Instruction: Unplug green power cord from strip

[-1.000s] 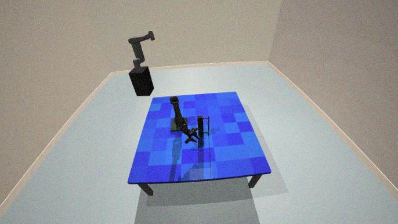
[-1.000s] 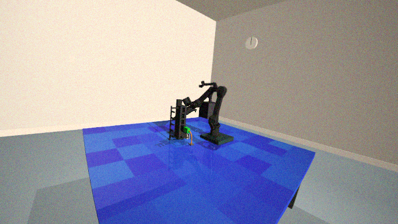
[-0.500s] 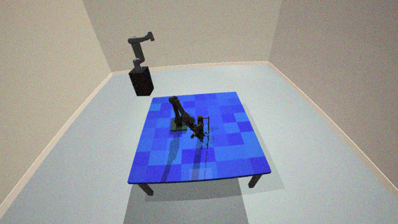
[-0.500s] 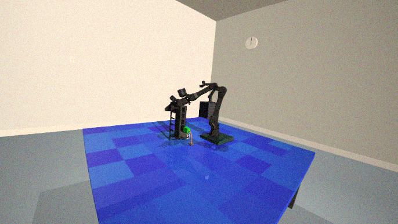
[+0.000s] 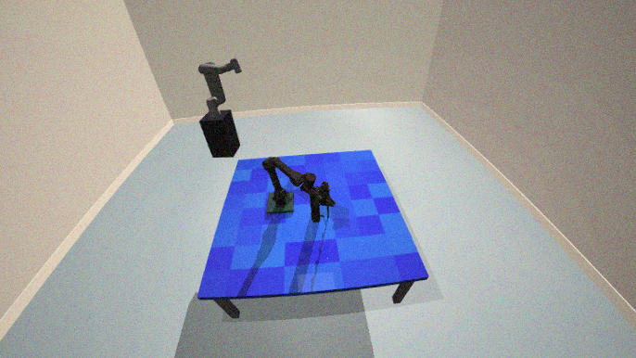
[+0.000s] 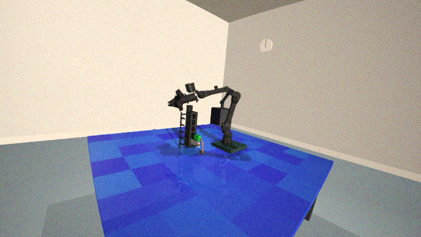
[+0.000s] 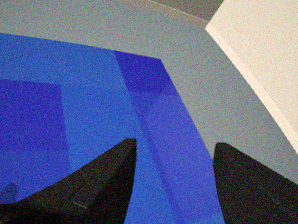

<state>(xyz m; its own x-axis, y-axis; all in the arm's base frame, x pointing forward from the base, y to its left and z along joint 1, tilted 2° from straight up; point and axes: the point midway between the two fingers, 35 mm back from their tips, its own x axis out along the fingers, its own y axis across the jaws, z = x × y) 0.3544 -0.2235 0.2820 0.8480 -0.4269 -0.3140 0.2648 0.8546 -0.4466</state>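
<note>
Right now my gripper tip is 21 cm to the right of the green plug, 19 cm above it and 13 cm past it.
</note>
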